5 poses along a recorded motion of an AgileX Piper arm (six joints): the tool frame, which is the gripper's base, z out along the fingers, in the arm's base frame.
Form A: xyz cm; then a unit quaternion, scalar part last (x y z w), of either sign.
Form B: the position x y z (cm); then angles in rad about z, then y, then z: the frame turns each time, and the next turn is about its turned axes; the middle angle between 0 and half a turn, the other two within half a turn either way. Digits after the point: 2 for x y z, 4 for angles.
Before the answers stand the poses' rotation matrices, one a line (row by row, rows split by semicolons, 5 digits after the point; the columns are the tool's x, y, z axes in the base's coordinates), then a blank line. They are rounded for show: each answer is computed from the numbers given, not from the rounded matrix.
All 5 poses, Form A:
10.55 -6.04 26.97 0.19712 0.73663 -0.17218 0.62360
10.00 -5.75 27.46 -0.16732 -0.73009 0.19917 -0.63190
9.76 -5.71 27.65 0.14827 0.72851 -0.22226 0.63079
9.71 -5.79 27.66 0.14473 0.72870 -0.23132 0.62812
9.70 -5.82 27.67 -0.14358 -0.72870 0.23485 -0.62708
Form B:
-0.14454 0.50515 0.85084; 0.07567 0.86300 -0.49951; -0.98660 -0.00782 -0.16296
-0.14541 0.49603 0.85604; -0.00739 0.86467 -0.50229; -0.98934 -0.07937 -0.12206
-0.16025 0.49643 0.85316; -0.06437 0.85723 -0.51089; -0.98498 -0.13678 -0.10541
-0.16903 0.50153 0.84847; -0.07966 0.85109 -0.51894; -0.98239 -0.15531 -0.10391
-0.17231 0.50379 0.84646; -0.08529 0.84846 -0.52234; -0.98134 -0.16220 -0.10323

10.55 -6.04 26.97 -0.5309 1.7345 -0.0079
10.00 -5.75 27.46 -0.5306 1.6932 -0.0800
9.76 -5.71 27.65 -0.5396 1.6764 -0.1380
9.71 -5.79 27.66 -0.5489 1.6749 -0.1568
9.70 -5.82 27.67 -0.5529 1.6742 -0.1638

